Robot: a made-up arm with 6 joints.
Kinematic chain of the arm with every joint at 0, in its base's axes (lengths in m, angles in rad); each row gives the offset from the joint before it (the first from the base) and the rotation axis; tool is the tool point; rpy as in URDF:
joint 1: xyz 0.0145 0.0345 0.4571 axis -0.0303 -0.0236 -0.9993
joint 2: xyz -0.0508 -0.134 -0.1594 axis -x
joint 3: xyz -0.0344 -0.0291 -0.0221 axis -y
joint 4: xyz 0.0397 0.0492 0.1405 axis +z
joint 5: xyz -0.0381 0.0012 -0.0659 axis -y
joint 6: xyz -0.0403 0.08 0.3 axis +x
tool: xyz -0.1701 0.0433 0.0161 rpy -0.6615 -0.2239 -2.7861
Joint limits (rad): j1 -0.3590..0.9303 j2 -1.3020..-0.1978 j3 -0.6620..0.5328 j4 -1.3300..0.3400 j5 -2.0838..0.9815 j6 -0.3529..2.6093
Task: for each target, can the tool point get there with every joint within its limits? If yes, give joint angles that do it. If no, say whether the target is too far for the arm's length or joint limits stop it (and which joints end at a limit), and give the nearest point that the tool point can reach.
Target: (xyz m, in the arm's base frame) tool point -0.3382 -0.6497 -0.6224
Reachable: no: too far | nearest point -0.1739 -0.3379 0.0555 | short by 0.764 m
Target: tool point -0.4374 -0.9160 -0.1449
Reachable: no: too far | nearest point -0.2209 -0.4620 0.1774 | short by 0.597 m
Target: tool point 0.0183 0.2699 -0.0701
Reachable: no: joint limits stop it (at a limit: joint 1, joint 2, joint 3, joint 4, joint 5) | nearest point 0.2030 0.2376 0.1741 | short by 0.308 m
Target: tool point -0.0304 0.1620 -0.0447
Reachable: no: joint limits stop it (at a limit: joint 1, joint 2, joint 3, joint 5) | nearest point 0.2162 0.0231 0.0020 | short by 0.287 m
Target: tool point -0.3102 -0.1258 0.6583
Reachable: yes | joints -0.1717 -1.1472 0.3736 -0.8352 0.5944 2.1977
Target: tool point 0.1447 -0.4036 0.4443
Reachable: yes | joints 0.1604 -0.3916 0.0409 -1.0393 -1.6734 0.6265
